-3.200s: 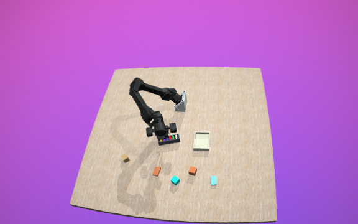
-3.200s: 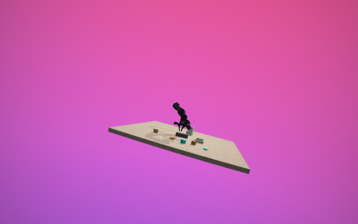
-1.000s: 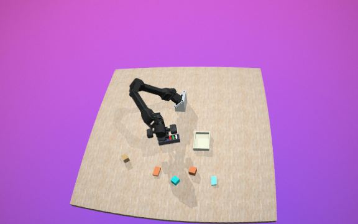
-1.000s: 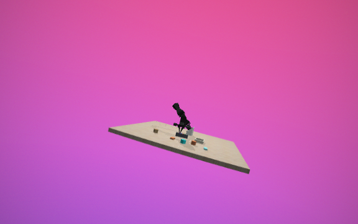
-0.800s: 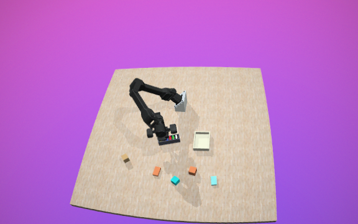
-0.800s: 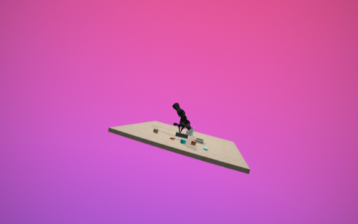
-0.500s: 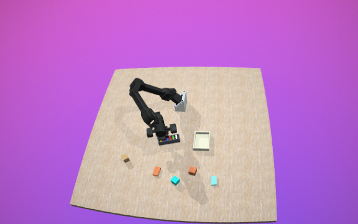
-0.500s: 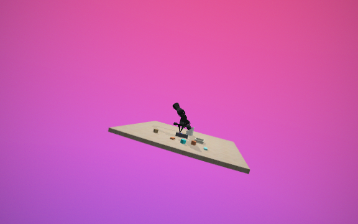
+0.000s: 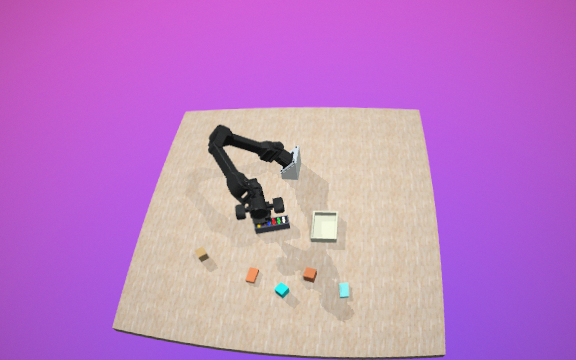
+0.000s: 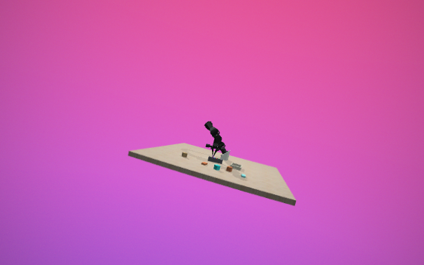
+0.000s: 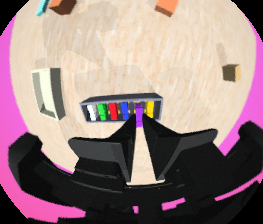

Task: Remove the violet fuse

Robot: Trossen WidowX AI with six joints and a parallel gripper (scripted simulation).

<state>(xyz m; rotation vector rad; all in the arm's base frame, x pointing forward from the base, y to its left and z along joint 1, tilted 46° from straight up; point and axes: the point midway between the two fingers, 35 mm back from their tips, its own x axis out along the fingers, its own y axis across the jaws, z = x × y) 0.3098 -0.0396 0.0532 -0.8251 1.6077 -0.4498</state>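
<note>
My gripper tip is now 10 mm past the cream tray, 240 mm to the right of it and 50 mm above it. The rest, counted from my gripper tip: violet fuse: 10 mm below.
</note>
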